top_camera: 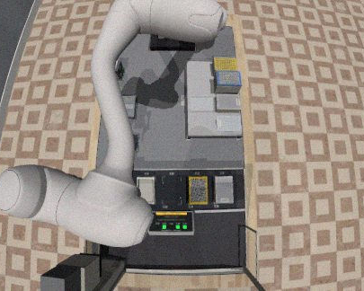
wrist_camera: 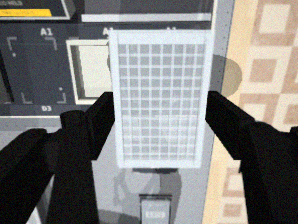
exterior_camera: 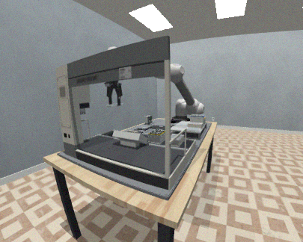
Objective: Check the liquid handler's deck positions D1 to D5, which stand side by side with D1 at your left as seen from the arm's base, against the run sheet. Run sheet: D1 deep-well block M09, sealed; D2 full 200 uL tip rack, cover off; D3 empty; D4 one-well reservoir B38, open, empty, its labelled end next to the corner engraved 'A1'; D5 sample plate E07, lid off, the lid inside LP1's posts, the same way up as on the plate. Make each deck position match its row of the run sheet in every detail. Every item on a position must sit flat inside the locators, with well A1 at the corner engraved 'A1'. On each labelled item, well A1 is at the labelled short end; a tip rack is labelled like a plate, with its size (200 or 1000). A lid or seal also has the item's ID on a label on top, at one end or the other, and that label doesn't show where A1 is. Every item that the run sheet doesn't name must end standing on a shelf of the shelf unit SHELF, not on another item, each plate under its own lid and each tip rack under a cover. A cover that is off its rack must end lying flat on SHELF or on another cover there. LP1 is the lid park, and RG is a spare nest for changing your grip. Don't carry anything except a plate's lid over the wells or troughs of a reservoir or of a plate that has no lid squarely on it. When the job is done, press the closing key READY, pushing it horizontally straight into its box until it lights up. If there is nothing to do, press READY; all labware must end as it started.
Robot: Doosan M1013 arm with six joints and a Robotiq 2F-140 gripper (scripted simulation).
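My hand is 120 mm to the right of the cream one-well reservoir and 250 mm above it. Also, from my hand: dark nest (250 mm behind, 10 mm to the right, 310 mm below); yellow tip rack (380 mm to the left, 220 mm below); white well plate (20 mm below).
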